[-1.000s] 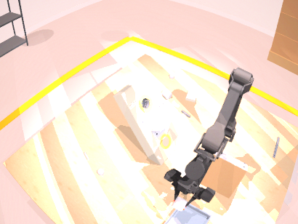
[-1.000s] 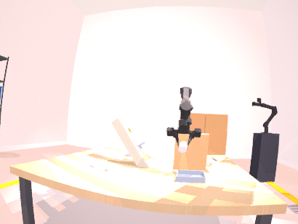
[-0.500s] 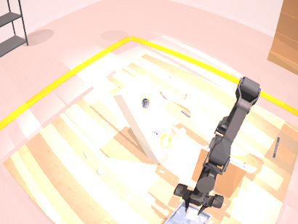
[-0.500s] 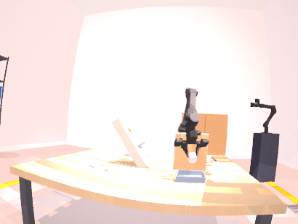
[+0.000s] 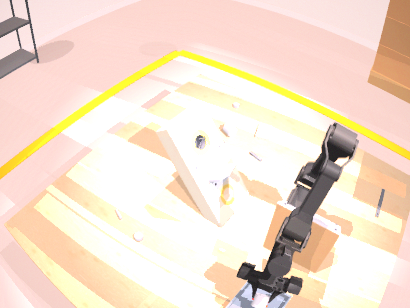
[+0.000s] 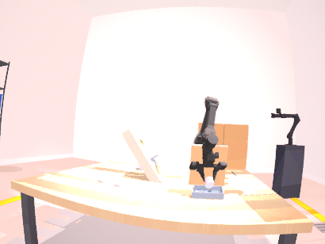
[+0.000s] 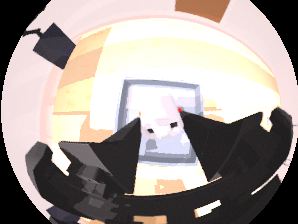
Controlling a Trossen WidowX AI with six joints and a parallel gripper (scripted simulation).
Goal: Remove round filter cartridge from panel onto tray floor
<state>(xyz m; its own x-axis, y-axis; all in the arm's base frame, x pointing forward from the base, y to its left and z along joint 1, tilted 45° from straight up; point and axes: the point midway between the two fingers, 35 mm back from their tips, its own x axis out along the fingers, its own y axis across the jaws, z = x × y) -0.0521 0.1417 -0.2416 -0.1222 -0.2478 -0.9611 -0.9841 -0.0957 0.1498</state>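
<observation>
The round filter cartridge lies right at my gripper tip. The rest, counted from my gripper tip: grey-blue tray (6 cm below); service panel (38 cm ahead, 31 cm to the right, 8 cm above).
</observation>
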